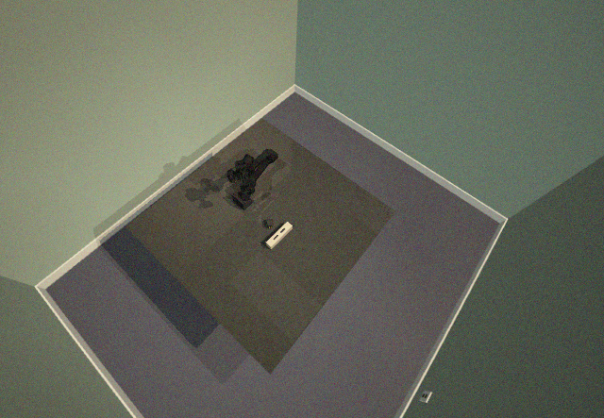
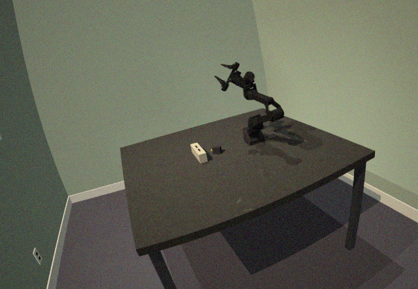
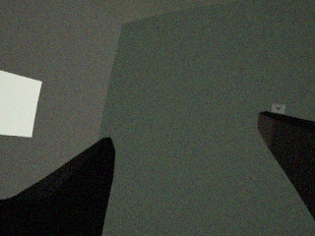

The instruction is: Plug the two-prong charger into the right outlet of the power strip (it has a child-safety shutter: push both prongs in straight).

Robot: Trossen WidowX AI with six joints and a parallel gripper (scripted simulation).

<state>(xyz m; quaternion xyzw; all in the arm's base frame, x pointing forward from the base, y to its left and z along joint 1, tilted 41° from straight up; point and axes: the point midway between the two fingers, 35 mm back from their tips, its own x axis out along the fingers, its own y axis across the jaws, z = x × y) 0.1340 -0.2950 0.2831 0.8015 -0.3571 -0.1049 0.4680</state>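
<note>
The dark two-prong charger is 470 mm below my gripper tip, 120 mm ahead of it and 40 mm to the left of it.
</note>
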